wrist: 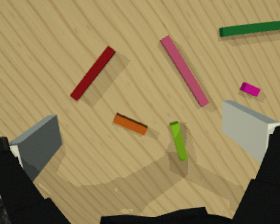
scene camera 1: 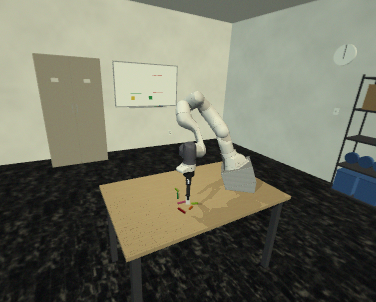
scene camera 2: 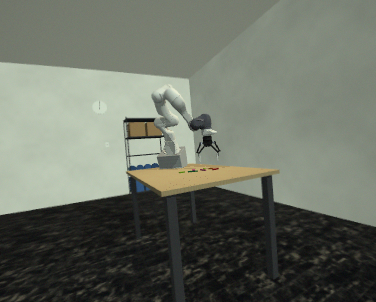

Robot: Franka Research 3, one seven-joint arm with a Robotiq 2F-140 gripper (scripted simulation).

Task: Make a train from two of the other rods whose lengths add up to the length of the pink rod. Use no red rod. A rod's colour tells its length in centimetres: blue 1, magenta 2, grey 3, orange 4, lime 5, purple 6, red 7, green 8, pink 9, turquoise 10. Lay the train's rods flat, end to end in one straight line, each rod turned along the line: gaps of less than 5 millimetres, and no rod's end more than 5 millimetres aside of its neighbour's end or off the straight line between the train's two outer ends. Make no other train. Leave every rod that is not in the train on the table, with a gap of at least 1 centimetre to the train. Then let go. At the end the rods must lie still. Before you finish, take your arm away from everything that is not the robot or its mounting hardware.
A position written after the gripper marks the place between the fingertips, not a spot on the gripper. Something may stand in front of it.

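Note:
The gripper [wrist: 141,122] is visible, as is a pink rod [wrist: 167,43].

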